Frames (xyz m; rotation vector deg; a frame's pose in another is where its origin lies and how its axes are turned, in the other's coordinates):
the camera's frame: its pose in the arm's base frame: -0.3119 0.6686 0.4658 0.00 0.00 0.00
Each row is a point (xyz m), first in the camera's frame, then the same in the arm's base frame.
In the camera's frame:
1: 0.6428 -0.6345 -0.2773
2: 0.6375 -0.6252 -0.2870
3: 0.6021 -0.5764 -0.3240
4: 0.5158 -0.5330 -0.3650
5: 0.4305 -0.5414 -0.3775
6: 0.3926 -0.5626 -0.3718
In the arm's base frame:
1: 0.3309 0.0341 0.1885
2: 0.3256 0.0434 0.1788
3: 0.2902 0.0922 0.1418
4: 0.2039 0.1356 0.1008
5: 0.1186 0.1272 0.0883
6: 0.0807 0.1060 0.0940

